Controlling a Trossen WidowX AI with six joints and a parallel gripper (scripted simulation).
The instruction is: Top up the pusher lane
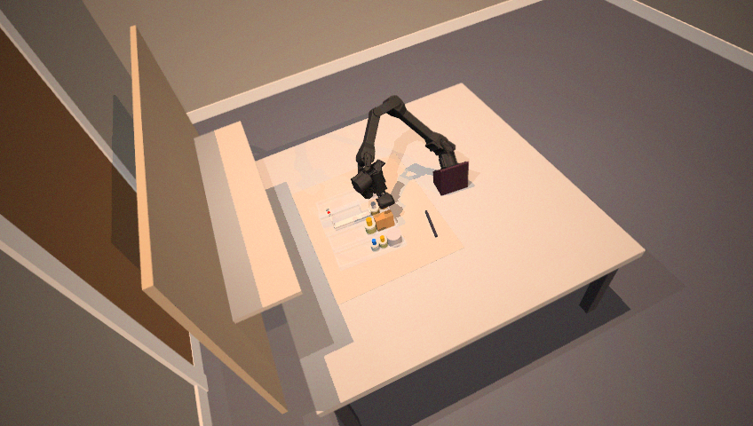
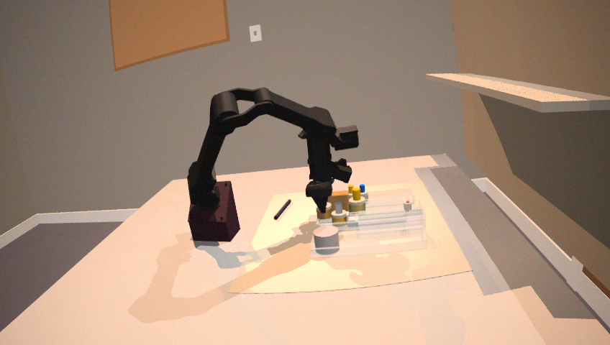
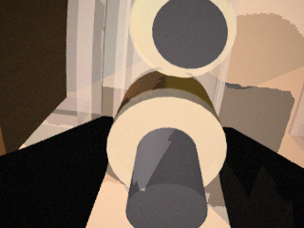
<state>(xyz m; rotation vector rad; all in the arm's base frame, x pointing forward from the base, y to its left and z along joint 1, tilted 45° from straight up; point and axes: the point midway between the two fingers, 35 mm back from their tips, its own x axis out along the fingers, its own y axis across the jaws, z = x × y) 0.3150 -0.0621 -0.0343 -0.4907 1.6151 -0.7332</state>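
My gripper tip is 8 cm to the right of the orange box, 3 cm short of it and 2 cm above it. The rest, counted from my gripper tip: black pen (17 cm to the left, 13 cm behind, 5 cm below); then clear lane (15 cm ahead, 4 cm to the right, 4 cm below).
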